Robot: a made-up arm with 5 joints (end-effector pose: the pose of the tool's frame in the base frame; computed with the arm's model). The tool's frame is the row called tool. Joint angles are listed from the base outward.
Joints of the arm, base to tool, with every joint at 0 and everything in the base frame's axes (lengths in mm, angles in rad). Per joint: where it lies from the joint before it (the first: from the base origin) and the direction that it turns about. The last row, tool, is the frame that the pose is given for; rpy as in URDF.
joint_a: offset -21.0 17.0 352.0 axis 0 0 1
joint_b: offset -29.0 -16.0 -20.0 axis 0 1 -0.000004
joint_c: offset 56.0 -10.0 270.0 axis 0 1 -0.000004
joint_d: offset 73.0 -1.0 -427.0 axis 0 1 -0.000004
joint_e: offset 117.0 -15.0 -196.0 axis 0 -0.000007 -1
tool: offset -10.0 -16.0 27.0 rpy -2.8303 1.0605 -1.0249
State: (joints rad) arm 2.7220 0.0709 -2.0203 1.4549 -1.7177
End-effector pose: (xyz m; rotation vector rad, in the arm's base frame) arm -0.5617 0.3125 0.7380 -0.0012 2.5092 0.0828
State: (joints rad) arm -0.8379 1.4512 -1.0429 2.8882 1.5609
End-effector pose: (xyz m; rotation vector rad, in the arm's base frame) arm 0.0017 -0.0562 0.0703 -0.4438 -0.8848 -1.0998
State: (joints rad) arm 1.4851 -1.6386 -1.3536 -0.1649 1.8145
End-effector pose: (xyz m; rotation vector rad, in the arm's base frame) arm -0.0284 -0.4012 0.9701 0.8922 -0.7801 1.2169
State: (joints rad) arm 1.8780 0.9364 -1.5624 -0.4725 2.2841
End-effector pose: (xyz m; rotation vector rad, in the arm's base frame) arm -0.2196 0.7222 0.1660 -0.5787 1.0619 1.5255
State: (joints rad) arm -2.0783 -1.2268 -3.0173 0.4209 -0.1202
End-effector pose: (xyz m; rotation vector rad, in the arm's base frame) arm 0.3499 0.8055 0.6659 1.1003 0.3079 1.6037
